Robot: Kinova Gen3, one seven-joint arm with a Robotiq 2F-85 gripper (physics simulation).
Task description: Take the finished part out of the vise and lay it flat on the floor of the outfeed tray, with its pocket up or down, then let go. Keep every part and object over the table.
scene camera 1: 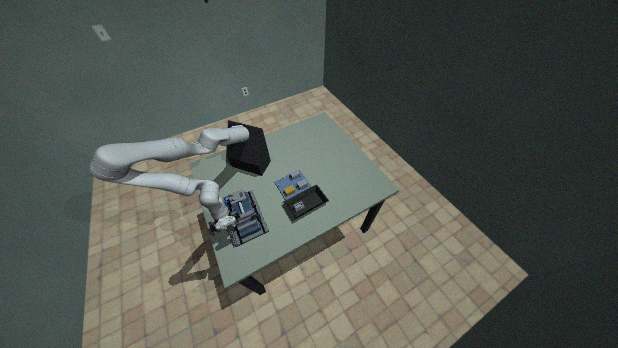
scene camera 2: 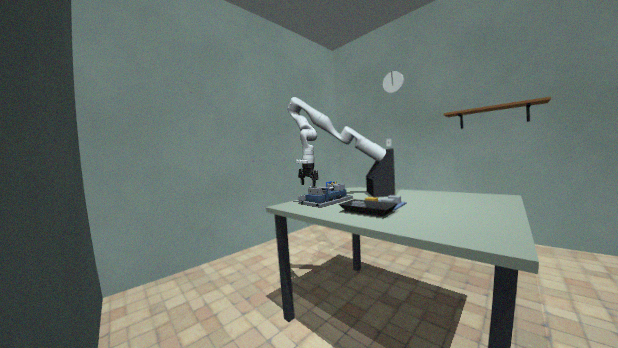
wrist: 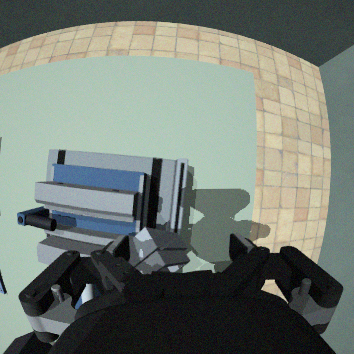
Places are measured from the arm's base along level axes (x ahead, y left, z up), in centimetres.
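Pixels of known places: gripper, fingertip midpoint: (scene camera 1: 228, 227) (scene camera 2: 307, 185) (wrist: 179, 246); arm's base, origin of the base link: (scene camera 1: 242, 133) (scene camera 2: 382, 156).
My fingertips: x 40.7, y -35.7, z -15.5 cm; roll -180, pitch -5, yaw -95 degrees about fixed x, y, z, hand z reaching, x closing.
For each thing: its top centre in the pictures, then the offset to it from my fingertips. "spot": a spot on its surface instead.
- vise, middle of its top: (wrist: 84, 296) (scene camera 1: 240, 209) (scene camera 2: 325, 185) dz -0.4, dx -5.1, dy +10.0 cm
- tilted grey block, middle of its top: (wrist: 159, 272) dz +1.3, dx -1.6, dy +1.9 cm
- small grey part, middle of its top: (scene camera 1: 298, 205) dz -5.6, dx +11.0, dy +38.0 cm
- blue board, surface spot: (scene camera 1: 280, 186) spot: dz -9.5, dx -9.0, dy +38.3 cm
- yellow block, middle of its top: (scene camera 2: 371, 197) (scene camera 1: 289, 189) dz -5.9, dx -1.5, dy +40.4 cm
- black rod, middle of its top: (wrist: 36, 223) dz -0.7, dx +2.8, dy +13.6 cm
The vise (scene camera 1: 251, 231) (scene camera 2: 325, 197) (wrist: 85, 194), blue with grey jaws, stands near the table's edge. In the wrist view a tilted grey block (wrist: 151, 246) shows at the right end of its jaws; I cannot tell whether this is the finished part, and no other part is clear between the jaws. My gripper (scene camera 1: 215, 227) (scene camera 2: 308, 184) (wrist: 179, 246) is open and empty, low above the vise's edge, its left finger beside the grey block and its right finger over the table. The black outfeed tray (scene camera 1: 312, 211) (scene camera 2: 367, 209) holds a small grey part (scene camera 1: 298, 205).
A blue board (scene camera 1: 280, 186) with a yellow block (scene camera 1: 289, 190) (scene camera 2: 371, 199) and grey blocks lies behind the tray. A black rod (wrist: 40, 221) sticks out at the vise's left side. The black arm stand (scene camera 1: 248, 151) (scene camera 2: 382, 176) is at the back. The table edge (wrist: 255, 150) is close on the right.
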